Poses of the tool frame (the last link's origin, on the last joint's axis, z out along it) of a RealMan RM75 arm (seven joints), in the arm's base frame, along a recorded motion.
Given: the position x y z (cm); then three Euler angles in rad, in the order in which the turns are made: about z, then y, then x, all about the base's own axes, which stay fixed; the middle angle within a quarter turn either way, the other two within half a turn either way.
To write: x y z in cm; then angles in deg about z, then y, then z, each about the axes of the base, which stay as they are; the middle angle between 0 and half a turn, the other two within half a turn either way. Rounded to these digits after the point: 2 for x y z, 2 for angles.
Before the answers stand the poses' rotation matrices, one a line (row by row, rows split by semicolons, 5 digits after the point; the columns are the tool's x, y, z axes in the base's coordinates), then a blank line. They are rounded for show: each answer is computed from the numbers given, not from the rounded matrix.
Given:
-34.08 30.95 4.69 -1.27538 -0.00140 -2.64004
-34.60 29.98 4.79 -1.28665 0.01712 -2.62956
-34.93 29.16 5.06 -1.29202 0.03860 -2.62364
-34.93 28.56 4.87 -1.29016 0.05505 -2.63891
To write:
0.29114 0.95668 -0.00140; 0.83905 -0.25464 0.48079; 0.45960 -0.14115 -0.87684
0.28030 0.95976 0.01712; 0.83444 -0.25244 0.48988; 0.47449 -0.12303 -0.87162
0.27497 0.96068 0.03859; 0.83003 -0.25745 0.49473; 0.48521 -0.10401 -0.86819
0.27655 0.95942 0.05502; 0.83467 -0.26818 0.48105; 0.47628 -0.08711 -0.87497

-34.08 30.95 4.69 -162.93 151.26 90.17
-34.60 29.98 4.79 -165.46 150.65 88.00
-34.93 29.16 5.06 -167.90 150.25 85.54
-34.93 28.56 4.87 -169.64 151.04 83.47

